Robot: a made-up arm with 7 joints. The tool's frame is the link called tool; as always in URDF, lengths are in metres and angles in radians. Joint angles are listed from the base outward.
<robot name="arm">
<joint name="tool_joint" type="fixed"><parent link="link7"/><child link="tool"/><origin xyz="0 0 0" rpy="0 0 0"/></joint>
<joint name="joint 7" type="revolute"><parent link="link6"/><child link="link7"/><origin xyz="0.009 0.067 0.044" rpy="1.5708 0 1.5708"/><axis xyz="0 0 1"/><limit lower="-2.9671" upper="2.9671"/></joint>
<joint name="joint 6" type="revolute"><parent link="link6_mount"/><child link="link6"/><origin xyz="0 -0.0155 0.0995" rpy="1.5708 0 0"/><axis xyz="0 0 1"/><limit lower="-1.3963" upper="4.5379"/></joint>
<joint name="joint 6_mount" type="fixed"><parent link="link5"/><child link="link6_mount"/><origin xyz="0 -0.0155 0.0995" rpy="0 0 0"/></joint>
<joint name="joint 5" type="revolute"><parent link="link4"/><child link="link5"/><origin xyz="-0.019 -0.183 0.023" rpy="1.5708 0 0"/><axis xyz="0 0 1"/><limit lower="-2.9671" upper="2.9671"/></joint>
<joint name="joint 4" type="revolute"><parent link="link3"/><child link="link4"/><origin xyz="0.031 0.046 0.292" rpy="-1.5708 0 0"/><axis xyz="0 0 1"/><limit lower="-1.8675" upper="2.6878"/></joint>
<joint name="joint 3" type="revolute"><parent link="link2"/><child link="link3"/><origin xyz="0 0.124 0.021" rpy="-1.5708 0 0"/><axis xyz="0 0 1"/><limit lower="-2.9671" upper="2.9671"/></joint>
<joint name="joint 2" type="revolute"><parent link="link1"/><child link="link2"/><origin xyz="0 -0.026 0.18" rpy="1.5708 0 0"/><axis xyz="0 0 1"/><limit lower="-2.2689" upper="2.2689"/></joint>
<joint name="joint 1" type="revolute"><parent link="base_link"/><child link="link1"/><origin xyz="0 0 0.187" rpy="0 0 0"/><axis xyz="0 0 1"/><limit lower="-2.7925" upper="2.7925"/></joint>
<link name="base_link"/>
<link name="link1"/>
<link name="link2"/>
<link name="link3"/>
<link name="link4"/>
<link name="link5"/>
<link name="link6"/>
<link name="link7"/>
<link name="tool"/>
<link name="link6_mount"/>
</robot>
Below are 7 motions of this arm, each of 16 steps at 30 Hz.
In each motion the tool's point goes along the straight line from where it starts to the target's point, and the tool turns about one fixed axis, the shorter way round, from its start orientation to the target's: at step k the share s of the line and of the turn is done. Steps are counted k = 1, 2, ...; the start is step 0. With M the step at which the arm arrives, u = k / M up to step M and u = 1 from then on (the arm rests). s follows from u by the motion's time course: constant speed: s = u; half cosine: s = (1 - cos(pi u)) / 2; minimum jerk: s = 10 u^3 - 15 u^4 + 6 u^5.
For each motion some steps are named. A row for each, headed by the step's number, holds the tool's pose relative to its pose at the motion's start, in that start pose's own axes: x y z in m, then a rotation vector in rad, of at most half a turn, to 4 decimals.
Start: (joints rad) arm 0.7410 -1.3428 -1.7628 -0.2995 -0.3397 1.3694 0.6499
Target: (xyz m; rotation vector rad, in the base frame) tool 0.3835 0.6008 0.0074 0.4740 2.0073 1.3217
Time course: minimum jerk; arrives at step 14
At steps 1, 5, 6, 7, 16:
1: 0.0001 -0.0015 -0.0006 0.0018 -0.0002 -0.0015
5: 0.0040 -0.1104 -0.0480 0.1338 -0.0118 -0.1094
6: 0.0060 -0.1649 -0.0716 0.1999 -0.0176 -0.1634
7: 0.0081 -0.2241 -0.0973 0.2716 -0.0240 -0.2221
16: 0.0162 -0.4482 -0.1947 0.5432 -0.0479 -0.4441

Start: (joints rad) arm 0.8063 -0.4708 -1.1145 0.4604 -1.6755 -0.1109 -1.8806
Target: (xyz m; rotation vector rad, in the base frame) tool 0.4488 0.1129 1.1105 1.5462 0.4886 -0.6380
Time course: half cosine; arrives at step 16
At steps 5, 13, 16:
5: 0.0112 0.0071 0.0291 0.0100 0.1140 0.0578
13: 0.0461 0.0293 0.1200 0.0414 0.4697 0.2382
16: 0.0503 0.0320 0.1310 0.0452 0.5129 0.2601

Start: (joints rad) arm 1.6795 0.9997 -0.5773 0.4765 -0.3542 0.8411 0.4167
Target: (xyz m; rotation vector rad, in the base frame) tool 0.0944 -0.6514 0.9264 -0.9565 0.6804 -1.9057
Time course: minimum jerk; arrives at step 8
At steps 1, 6, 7, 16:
1: 0.0005 -0.0009 -0.0012 -0.0044 0.0017 -0.0064
6: 0.0292 -0.0528 -0.0653 -0.2473 0.0953 -0.3582
7: 0.0321 -0.0580 -0.0717 -0.2714 0.1046 -0.3932
16: 0.0326 -0.0589 -0.0728 -0.2758 0.1063 -0.3996

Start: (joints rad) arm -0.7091 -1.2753 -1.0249 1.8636 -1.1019 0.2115 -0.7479
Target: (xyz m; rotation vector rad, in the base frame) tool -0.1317 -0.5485 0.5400 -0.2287 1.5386 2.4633
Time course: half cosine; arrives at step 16
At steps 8, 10, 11, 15, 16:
8: -0.0902 -0.0435 0.1668 0.5661 -0.3176 0.2396
10: -0.1248 -0.0602 0.2307 0.7827 -0.4391 0.3313
11: -0.1404 -0.0677 0.2595 0.8806 -0.4940 0.3728
15: -0.1788 -0.0863 0.3304 1.1213 -0.6290 0.4747
16: -0.1805 -0.0871 0.3336 1.1321 -0.6351 0.4793

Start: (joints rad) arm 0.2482 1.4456 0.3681 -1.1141 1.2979 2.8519 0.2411
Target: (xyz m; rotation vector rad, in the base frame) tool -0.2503 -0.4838 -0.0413 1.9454 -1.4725 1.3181
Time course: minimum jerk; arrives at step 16
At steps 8, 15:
8: -0.0697 -0.1535 0.1640 0.1129 -0.2428 0.3020
15: -0.1390 -0.3063 0.3273 0.2254 -0.4846 0.6026

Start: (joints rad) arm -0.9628 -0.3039 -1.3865 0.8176 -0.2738 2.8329 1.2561
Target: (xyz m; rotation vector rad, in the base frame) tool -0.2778 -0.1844 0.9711 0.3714 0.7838 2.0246
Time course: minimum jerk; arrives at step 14
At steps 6, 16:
6: 0.0724 0.0222 -0.0626 0.0614 0.1724 -0.0056
16: 0.1967 0.0604 -0.1703 0.1670 0.4686 -0.0153

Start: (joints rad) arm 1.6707 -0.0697 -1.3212 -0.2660 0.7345 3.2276 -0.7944
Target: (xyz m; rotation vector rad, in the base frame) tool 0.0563 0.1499 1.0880 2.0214 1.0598 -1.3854
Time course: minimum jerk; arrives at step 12
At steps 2, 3, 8, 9, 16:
2: 0.0008 0.0004 -0.0035 0.0050 0.0080 0.0207
3: 0.0024 0.0012 -0.0101 0.0147 0.0234 0.0604
8: 0.0185 0.0092 -0.0772 0.1118 0.1787 0.4613
9: 0.0210 0.0105 -0.0876 0.1269 0.2027 0.5234
16: 0.0234 0.0117 -0.0977 0.1415 0.2261 0.5839

